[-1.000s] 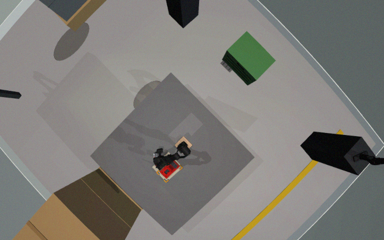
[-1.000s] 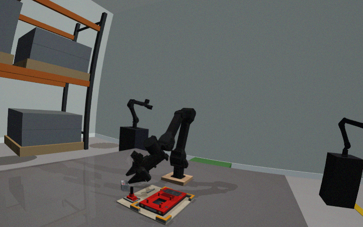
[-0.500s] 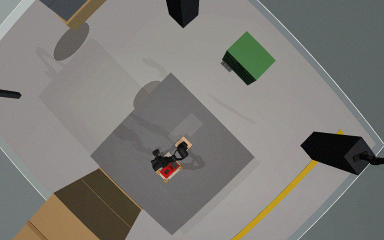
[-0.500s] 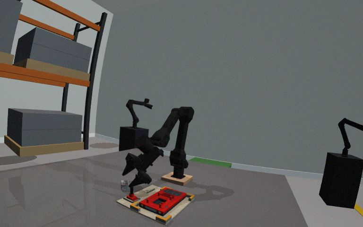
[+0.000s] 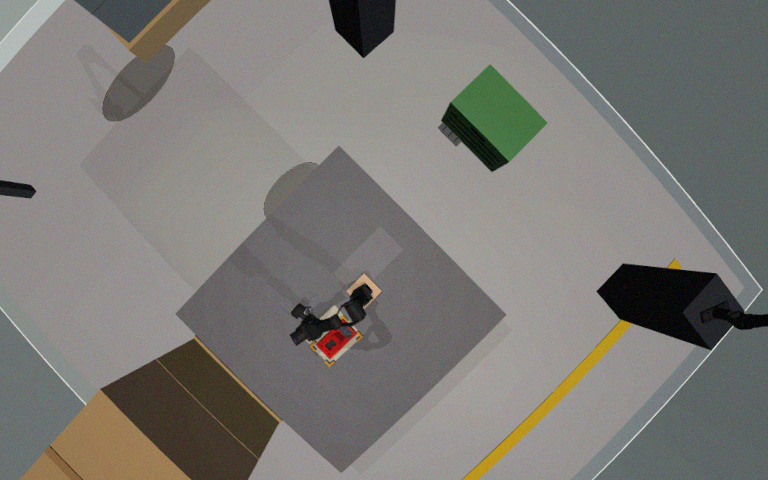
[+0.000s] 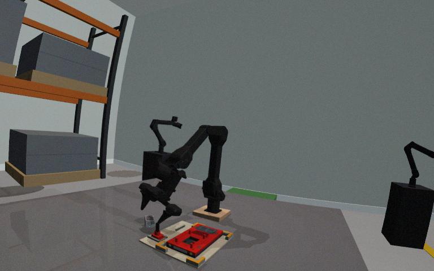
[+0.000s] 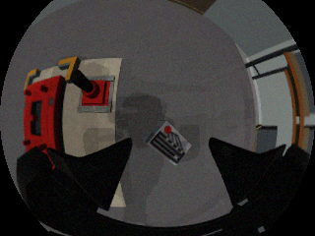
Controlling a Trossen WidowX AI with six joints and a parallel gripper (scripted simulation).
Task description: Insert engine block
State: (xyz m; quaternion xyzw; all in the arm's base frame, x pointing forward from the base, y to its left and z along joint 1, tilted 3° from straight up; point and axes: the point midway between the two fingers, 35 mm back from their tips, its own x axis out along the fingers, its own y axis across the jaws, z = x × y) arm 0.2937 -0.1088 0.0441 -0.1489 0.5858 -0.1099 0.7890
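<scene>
Right now my gripper tip is 3 cm above the engine block and 1 cm past it. From my gripper tip the other things lie so: black post 10 cm to the left, 6 cm ahead.
</scene>
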